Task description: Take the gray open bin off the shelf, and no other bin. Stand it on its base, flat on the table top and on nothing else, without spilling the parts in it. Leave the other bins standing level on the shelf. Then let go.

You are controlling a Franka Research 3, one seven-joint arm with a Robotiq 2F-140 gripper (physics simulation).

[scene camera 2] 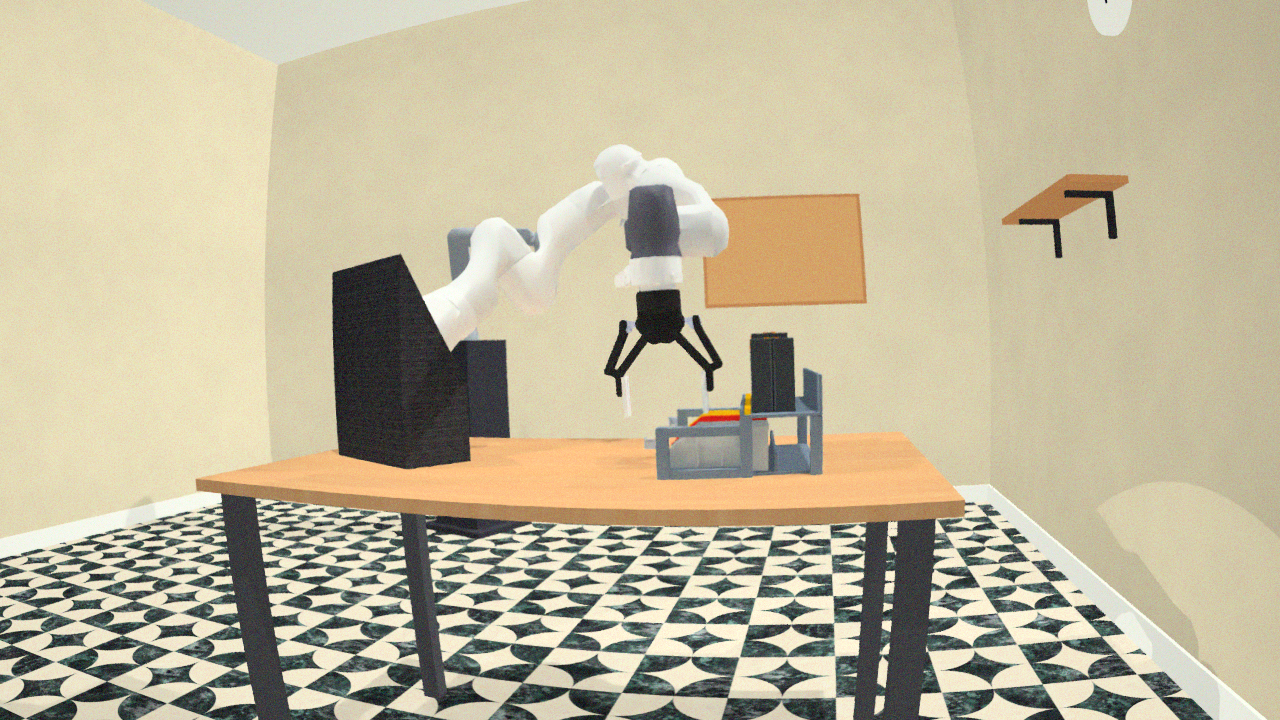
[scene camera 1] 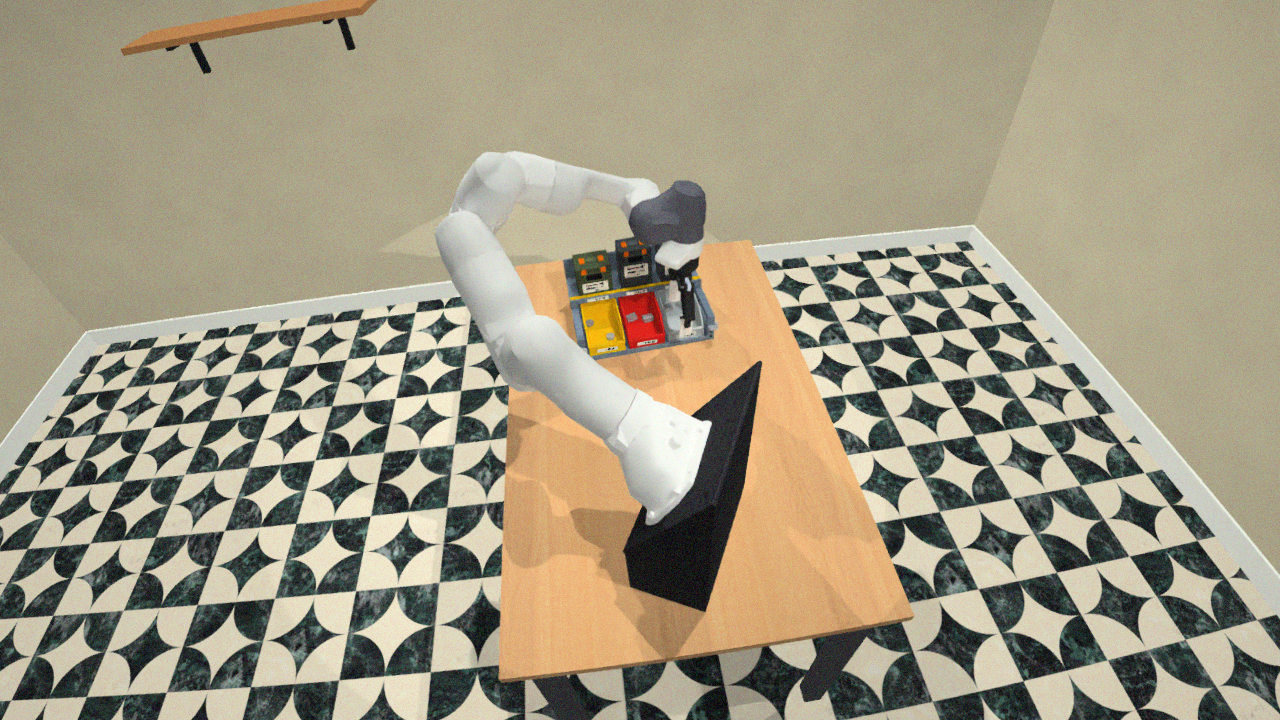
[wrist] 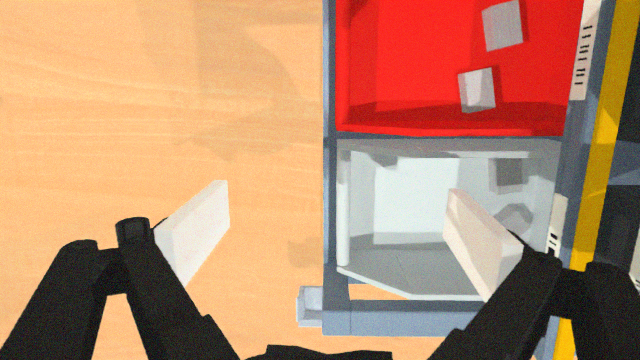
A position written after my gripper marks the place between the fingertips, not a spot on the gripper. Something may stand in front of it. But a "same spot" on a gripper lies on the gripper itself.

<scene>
my gripper: scene camera 2; scene camera 1 679,317; wrist
gray open bin: scene camera 2; scene camera 1 671,320; wrist
same spot on gray open bin: (scene camera 2: 720,451) = (wrist: 452,266)
same spot on my gripper: (scene camera 2: 622,382) = (wrist: 188,282)
</scene>
